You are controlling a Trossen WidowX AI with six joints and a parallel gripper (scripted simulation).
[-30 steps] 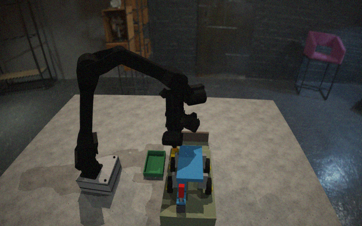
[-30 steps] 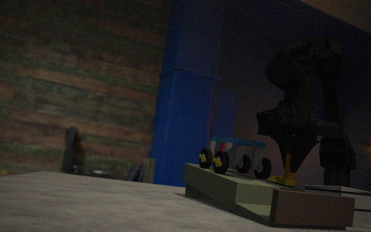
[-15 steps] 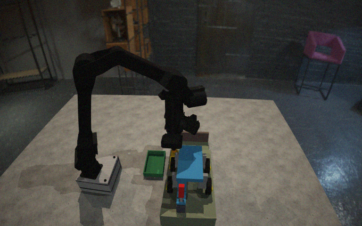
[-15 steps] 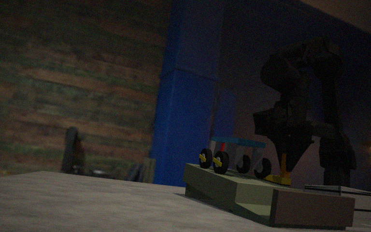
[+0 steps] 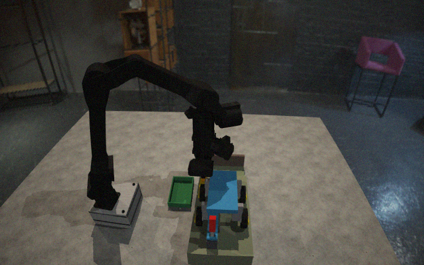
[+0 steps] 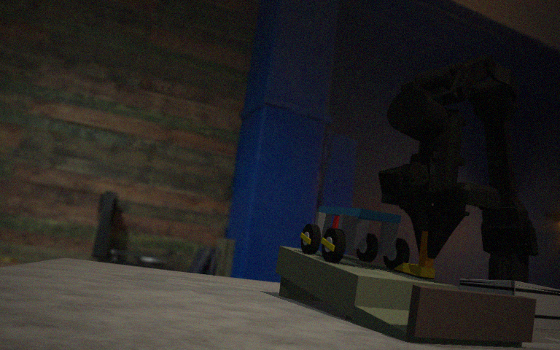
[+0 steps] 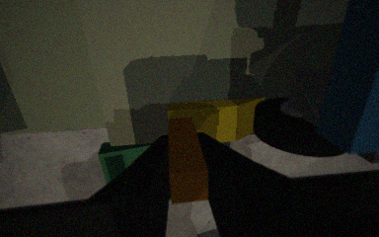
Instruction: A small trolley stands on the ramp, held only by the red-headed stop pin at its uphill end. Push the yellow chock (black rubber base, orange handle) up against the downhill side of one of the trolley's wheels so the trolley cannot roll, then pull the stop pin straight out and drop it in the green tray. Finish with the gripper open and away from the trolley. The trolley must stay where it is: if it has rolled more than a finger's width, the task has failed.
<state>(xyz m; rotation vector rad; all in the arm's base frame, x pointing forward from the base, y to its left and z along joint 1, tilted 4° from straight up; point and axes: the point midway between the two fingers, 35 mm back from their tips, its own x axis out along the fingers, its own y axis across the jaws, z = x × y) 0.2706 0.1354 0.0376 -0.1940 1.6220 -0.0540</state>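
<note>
My gripper tip is now 20 mm to the left of the yellow chock and 10 mm above it. From my gripper tip the other things lie so: trolley: 70 mm ahead, 110 mm to the right, 20 mm above; then ramp: 70 mm ahead, 100 mm to the right, 40 mm below; then green tray: 80 mm behind, 100 mm below.
</note>
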